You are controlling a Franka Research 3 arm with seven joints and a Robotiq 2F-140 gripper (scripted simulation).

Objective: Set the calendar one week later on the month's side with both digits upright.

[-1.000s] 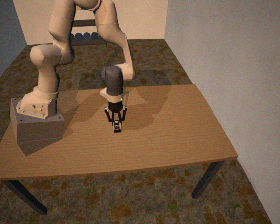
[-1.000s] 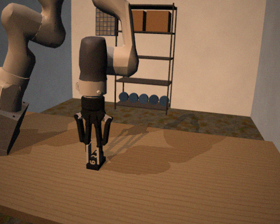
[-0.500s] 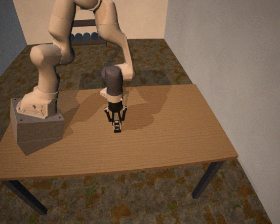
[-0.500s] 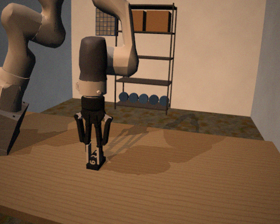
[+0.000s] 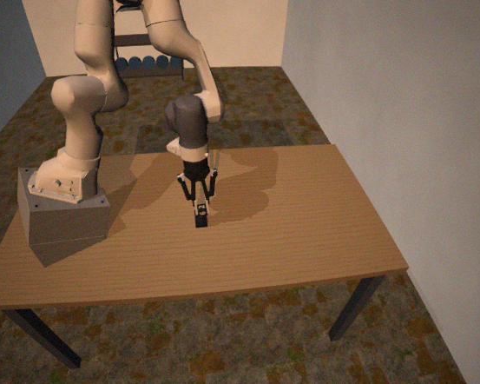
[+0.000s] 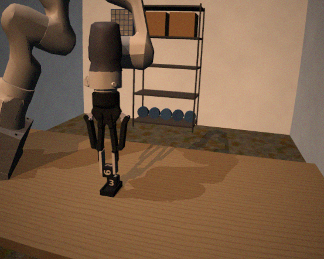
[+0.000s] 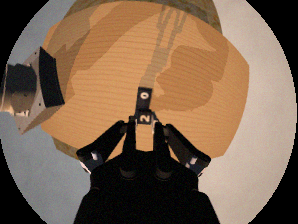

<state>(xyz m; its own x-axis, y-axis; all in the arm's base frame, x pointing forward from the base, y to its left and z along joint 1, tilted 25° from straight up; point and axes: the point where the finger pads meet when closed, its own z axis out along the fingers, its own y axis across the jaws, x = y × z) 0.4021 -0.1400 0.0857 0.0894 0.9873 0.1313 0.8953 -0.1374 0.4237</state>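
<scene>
My hand is 3 cm to the right of the black calendar tray and 10 cm above it. The rest, counted from my hand: cube 3 cm below.
</scene>
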